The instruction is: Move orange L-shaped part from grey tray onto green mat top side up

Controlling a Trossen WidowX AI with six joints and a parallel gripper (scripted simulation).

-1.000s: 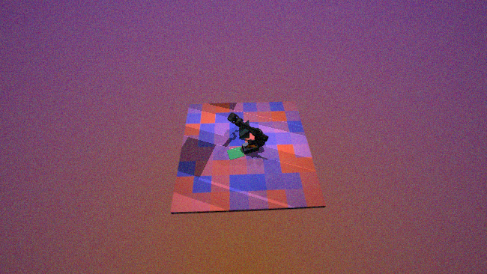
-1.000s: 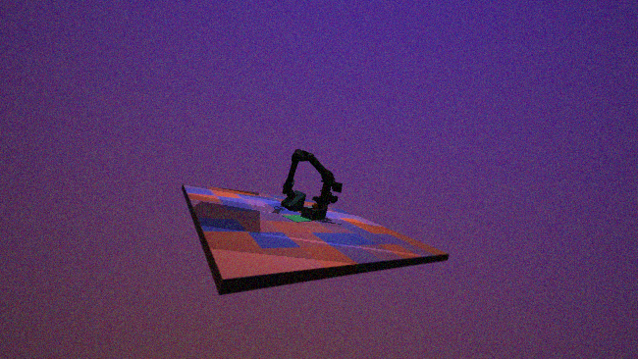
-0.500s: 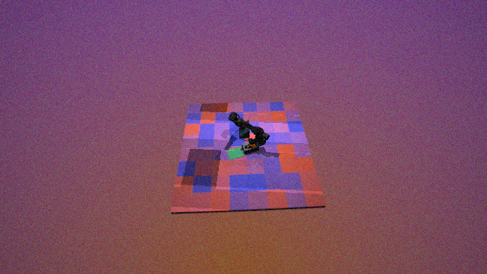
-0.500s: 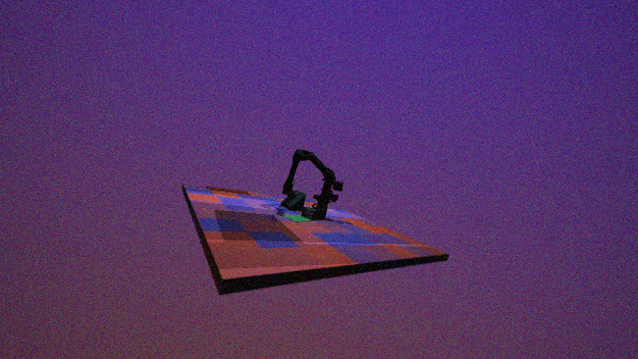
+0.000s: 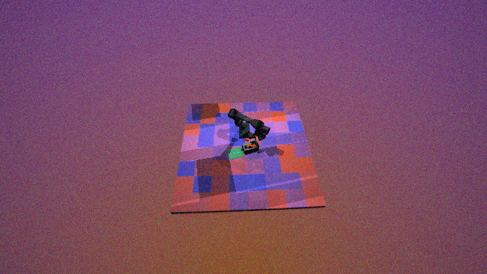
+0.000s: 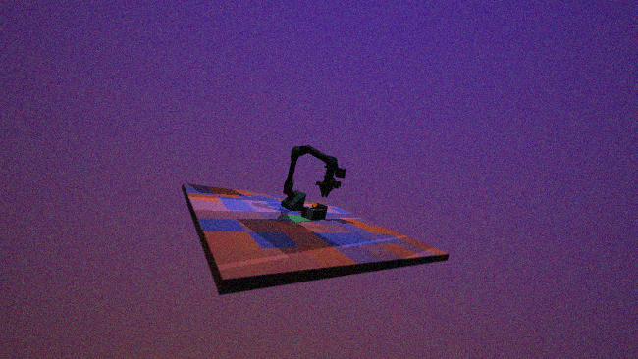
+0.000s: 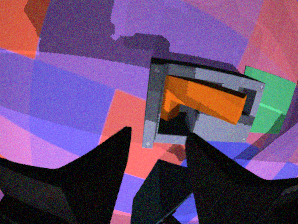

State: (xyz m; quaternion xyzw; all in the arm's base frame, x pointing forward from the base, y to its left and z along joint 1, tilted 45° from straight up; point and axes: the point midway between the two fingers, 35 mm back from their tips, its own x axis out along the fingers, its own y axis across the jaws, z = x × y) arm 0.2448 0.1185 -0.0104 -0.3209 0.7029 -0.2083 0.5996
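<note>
Right now the orange L-shaped part is 40 mm to the right of my gripper tip and 100 mm below it. Round my gripper tip: green mat 40 mm ahead, 220 mm to the right, 160 mm below.
</note>
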